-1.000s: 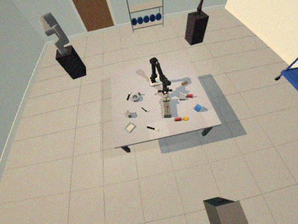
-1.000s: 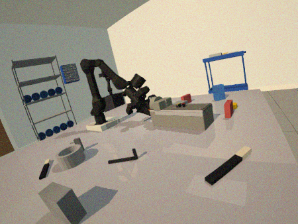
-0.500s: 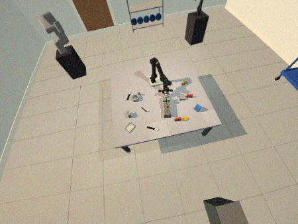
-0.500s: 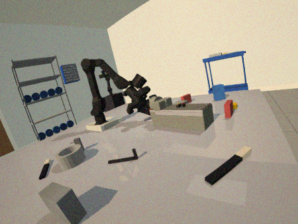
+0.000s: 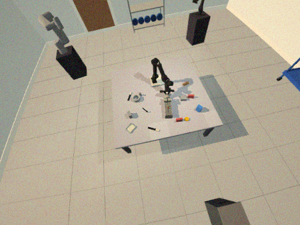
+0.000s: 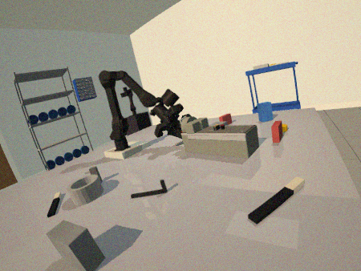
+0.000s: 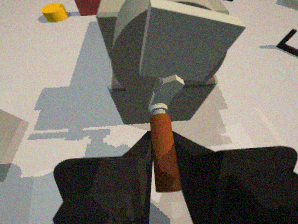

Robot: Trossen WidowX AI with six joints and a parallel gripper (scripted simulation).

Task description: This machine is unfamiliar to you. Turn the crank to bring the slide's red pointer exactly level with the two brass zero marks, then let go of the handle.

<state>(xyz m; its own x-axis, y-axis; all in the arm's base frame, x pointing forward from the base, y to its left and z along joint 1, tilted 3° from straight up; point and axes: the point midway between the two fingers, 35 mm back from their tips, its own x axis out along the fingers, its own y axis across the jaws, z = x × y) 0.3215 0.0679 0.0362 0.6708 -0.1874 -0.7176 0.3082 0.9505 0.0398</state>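
Right now my gripper tip is 180 mm short of the red pointer, 60 mm to the left of it and 50 mm below it. Also, from my gripper tip: yellow disc: 370 mm ahead, 110 mm to the left, 30 mm below; then black l-shaped piece: 320 mm to the right, 70 mm ahead, 20 mm below; then brown crank handle: 20 mm behind, 20 mm above, 10 mm to the left.
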